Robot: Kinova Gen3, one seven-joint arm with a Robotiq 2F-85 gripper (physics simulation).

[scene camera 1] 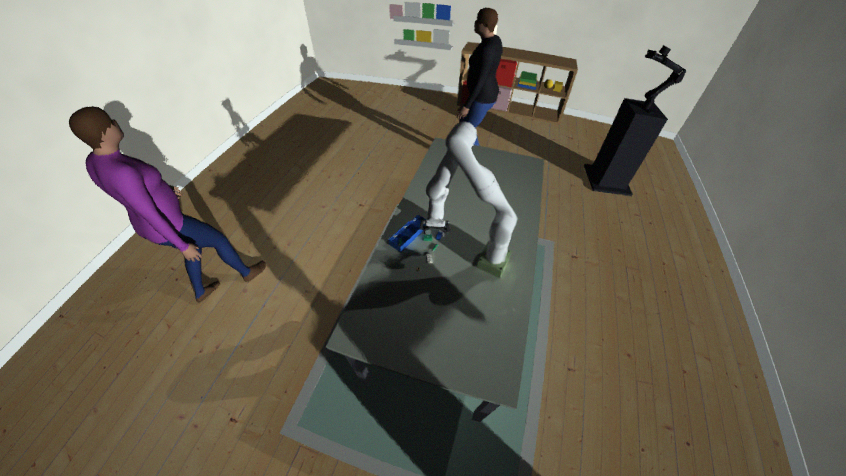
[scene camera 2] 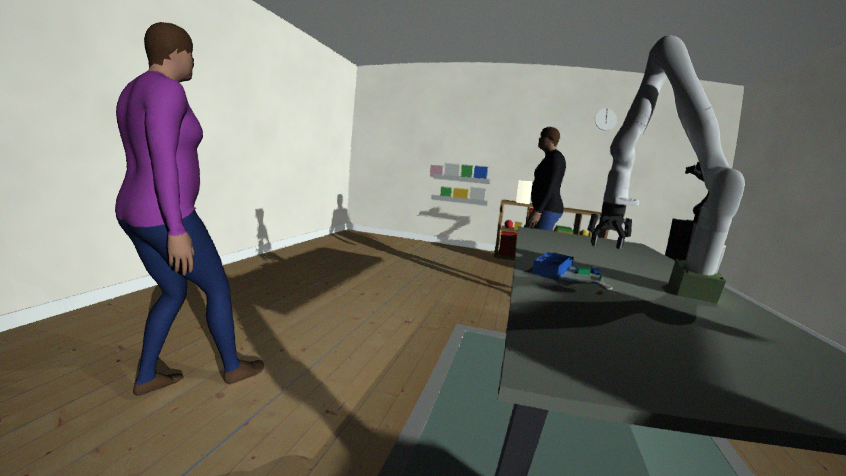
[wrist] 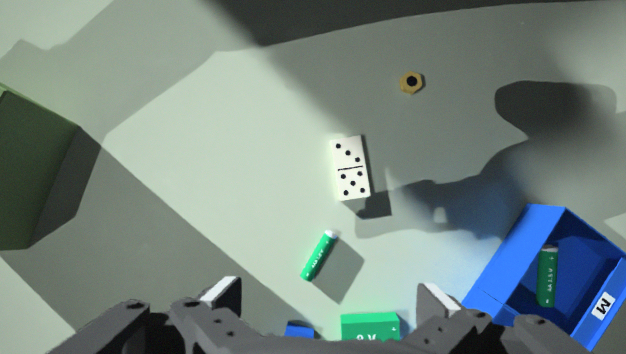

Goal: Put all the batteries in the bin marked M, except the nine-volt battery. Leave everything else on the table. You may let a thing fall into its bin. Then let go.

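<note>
My gripper is open and empty above the table. A green AA battery lies on the table, ahead of the space between the fingertips in the wrist view. The green nine-volt battery lies near the bottom of the wrist view, partly hidden by the gripper. The blue bin is at the right in the wrist view. Another green AA battery lies inside its compartment marked M. Part of the bin is hidden by the gripper.
A white domino, a brass nut and a partly hidden blue object lie on the table. The arm's green base block stands there too. Two people stand off the table.
</note>
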